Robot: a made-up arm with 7 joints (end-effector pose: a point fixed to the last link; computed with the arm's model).
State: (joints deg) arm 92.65 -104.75 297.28 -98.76 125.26 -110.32 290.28
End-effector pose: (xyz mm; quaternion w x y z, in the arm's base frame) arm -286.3 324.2 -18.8 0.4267 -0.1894 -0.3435 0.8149
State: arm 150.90 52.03 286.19 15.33 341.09 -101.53 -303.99
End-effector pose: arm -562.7 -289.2 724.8 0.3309 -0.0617 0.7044 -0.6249
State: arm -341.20 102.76 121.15 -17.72 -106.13 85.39 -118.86
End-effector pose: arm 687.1 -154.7 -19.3 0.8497 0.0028 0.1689 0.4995
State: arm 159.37 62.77 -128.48 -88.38 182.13 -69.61 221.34
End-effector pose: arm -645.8 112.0 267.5 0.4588 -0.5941 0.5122 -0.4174
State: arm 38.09 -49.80 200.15 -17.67 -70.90 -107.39 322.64
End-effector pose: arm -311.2 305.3 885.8 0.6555 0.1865 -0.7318 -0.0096
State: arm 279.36 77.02 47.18 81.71 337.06 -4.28 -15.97
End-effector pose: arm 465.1 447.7 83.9 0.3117 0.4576 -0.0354 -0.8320
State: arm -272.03 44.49 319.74 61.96 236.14 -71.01 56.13
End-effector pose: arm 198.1 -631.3 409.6 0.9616 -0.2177 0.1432 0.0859
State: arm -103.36 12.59 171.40 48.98 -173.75 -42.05 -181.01
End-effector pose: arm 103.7 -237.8 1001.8 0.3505 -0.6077 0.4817 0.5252
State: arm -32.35 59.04 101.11 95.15 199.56 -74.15 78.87
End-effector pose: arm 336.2 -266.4 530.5 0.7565 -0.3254 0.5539 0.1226
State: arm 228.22 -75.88 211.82 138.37 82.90 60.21 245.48
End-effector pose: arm -122.0 -216.9 120.9 0.4215 0.4629 0.5908 0.5090
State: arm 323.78 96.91 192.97 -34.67 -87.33 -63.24 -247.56
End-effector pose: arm 540.0 448.5 -66.2 0.5829 0.4175 -0.2551 0.6487
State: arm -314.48 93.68 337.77 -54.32 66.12 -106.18 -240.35
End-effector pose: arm 361.1 -452.3 583.9 0.0548 -0.1526 -0.8112 0.5619
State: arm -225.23 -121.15 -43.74 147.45 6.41 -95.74 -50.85
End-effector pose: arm 281.9 12.7 422.8 0.5059 0.5495 -0.4968 -0.4419
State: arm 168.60 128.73 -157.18 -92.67 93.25 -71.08 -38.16
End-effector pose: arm -105.4 237.4 -215.3 0.5705 0.4549 0.5537 -0.4013
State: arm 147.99 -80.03 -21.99 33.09 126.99 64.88 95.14
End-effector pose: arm 605.1 408.0 638.3 0.5746 0.7263 0.2445 -0.2872
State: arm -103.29 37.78 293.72 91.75 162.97 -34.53 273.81
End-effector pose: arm -497.2 230.5 417.7 0.7820 -0.0040 0.4723 0.4066
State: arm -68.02 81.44 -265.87 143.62 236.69 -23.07 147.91
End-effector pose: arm 242.1 -144.4 360.1 0.0760 -0.1097 -0.7734 -0.6198
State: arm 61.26 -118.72 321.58 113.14 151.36 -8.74 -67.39
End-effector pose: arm 78.9 409.3 530.7 0.3180 0.1213 -0.9394 0.0409
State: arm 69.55 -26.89 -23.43 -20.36 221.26 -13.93 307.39
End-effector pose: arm -270.2 432.8 995.5 0.2489 0.2486 0.9228 -0.1573
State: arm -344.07 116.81 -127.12 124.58 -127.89 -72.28 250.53
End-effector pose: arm 203.3 254.8 357.8 0.8012 0.3836 0.4594 0.0002
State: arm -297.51 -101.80 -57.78 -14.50 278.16 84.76 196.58
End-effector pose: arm -369.0 632.5 18.1 0.2028 -0.2652 -0.1964 0.9219
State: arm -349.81 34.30 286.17 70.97 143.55 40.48 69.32
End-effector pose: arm 536.4 298.5 679.3 0.5830 0.1788 -0.7918 0.0342
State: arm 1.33 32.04 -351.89 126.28 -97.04 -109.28 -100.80
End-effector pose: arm 300.7 -172.2 286.6 0.5081 -0.8117 -0.0861 -0.2751
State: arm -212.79 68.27 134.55 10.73 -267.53 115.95 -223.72
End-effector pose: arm -509.2 -359.9 675.0 0.3598 0.4516 -0.6900 -0.4364
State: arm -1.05 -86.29 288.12 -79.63 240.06 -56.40 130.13
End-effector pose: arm -496.7 -464.2 280.2 0.0834 0.3567 0.8115 0.4552
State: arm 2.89 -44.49 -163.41 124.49 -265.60 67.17 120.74
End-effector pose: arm -310.6 220.7 171.2 0.0898 0.1423 0.6271 -0.7605
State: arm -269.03 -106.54 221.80 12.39 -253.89 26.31 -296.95
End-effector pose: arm 112.1 814.1 24.0 0.4390 0.1814 -0.6700 0.5705
